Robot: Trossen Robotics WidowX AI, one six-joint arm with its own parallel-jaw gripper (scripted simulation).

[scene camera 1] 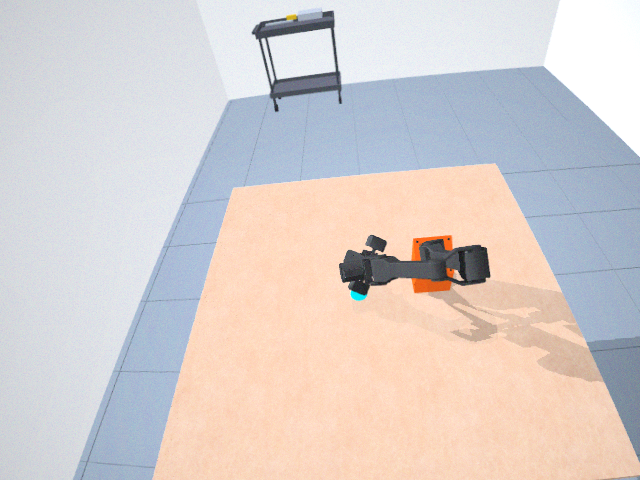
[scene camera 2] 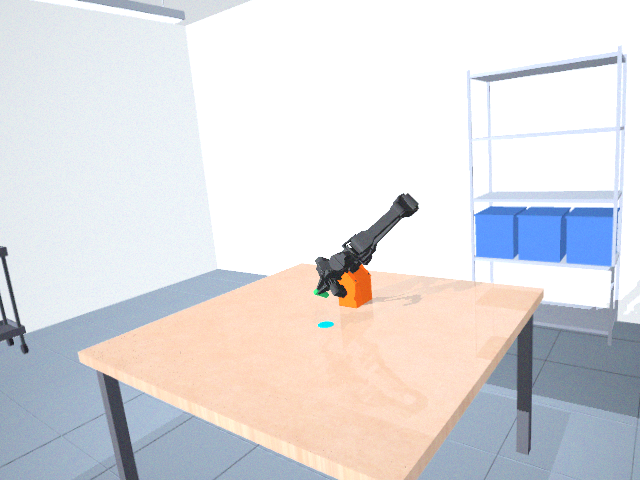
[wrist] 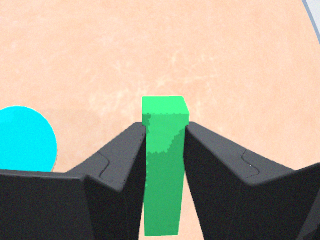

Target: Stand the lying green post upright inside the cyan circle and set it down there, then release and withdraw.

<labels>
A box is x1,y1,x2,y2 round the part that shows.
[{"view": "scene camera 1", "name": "my gripper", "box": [343,235,386,295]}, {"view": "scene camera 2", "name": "my gripper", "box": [315,256,348,297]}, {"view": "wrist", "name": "my gripper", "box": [0,121,319,239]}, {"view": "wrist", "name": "green post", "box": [143,96,190,236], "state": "held by my gripper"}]
</labels>
